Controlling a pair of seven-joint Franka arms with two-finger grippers.
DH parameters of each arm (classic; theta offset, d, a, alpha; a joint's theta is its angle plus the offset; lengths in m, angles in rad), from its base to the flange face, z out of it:
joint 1: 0 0.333 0 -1.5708
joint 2: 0 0 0 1.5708
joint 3: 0 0.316 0.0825 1.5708
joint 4: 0 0 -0.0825 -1.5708
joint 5: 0 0.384 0 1.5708
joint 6: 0 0 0.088 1.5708
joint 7: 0 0.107 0 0
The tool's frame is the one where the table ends.
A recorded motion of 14 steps. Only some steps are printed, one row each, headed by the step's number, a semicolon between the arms.
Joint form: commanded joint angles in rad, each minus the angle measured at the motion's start. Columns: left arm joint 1, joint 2, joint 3, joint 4, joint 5, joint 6, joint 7; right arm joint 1, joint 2, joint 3, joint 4, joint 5, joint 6, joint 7.
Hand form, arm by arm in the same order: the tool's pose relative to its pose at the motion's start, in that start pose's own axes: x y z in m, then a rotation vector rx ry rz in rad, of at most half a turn. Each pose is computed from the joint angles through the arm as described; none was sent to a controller.
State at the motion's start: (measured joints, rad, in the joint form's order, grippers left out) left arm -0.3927 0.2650 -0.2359 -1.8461 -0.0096 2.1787 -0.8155; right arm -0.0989 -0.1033 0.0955 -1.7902 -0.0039 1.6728 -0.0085
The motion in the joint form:
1: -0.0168 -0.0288 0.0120 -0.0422 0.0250 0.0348 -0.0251; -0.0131 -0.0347 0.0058 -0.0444 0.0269 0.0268 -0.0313
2: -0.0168 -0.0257 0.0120 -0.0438 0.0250 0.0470 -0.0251; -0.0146 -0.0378 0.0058 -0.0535 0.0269 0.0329 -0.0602
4: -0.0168 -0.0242 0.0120 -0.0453 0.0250 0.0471 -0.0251; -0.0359 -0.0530 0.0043 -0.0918 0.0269 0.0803 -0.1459
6: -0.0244 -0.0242 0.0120 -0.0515 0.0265 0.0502 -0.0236; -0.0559 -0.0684 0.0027 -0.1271 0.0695 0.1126 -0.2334
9: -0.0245 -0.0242 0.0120 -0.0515 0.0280 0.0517 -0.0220; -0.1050 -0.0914 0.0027 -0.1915 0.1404 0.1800 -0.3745
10: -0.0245 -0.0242 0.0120 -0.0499 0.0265 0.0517 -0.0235; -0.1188 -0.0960 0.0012 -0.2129 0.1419 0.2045 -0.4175
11: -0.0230 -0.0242 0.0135 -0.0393 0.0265 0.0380 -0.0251; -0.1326 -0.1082 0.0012 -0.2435 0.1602 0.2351 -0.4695
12: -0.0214 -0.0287 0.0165 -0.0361 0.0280 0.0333 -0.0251; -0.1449 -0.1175 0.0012 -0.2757 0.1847 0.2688 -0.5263
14: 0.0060 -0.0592 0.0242 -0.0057 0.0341 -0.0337 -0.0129; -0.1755 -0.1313 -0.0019 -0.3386 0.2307 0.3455 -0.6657
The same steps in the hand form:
1: -0.0081 -0.0030 -0.0011 0.0050 0.0346 -0.0030; -0.0089 0.0003 0.0011 0.0223 0.0174 -0.0203
2: -0.0074 -0.0024 0.0004 -0.0011 0.0392 -0.0030; -0.0097 0.0011 0.0033 0.0217 0.0178 -0.0475
4: -0.0075 -0.0027 0.0020 0.0008 0.0370 -0.0031; -0.0116 0.0127 0.0099 0.0173 0.0427 -0.1094
6: -0.0119 -0.0006 0.0048 0.0038 0.0350 0.0069; -0.0150 0.0199 0.0162 0.0535 0.0617 -0.1665
9: -0.0118 -0.0005 0.0047 0.0035 0.0369 0.0095; -0.0204 0.0392 0.0294 0.1059 0.1073 -0.2371
10: -0.0115 -0.0001 0.0040 0.0015 0.0371 0.0071; -0.0219 0.0472 0.0353 0.1015 0.1178 -0.2616
11: -0.0093 -0.0003 0.0004 0.0042 0.0356 0.0024; -0.0253 0.0528 0.0412 0.1089 0.1374 -0.2909
12: -0.0072 -0.0018 -0.0035 0.0042 0.0400 -0.0009; -0.0281 0.0576 0.0490 0.1207 0.1583 -0.3229
14: 0.0070 -0.0159 -0.0312 0.0199 0.0484 -0.0192; -0.0334 0.0729 0.0653 0.1309 0.2094 -0.3995

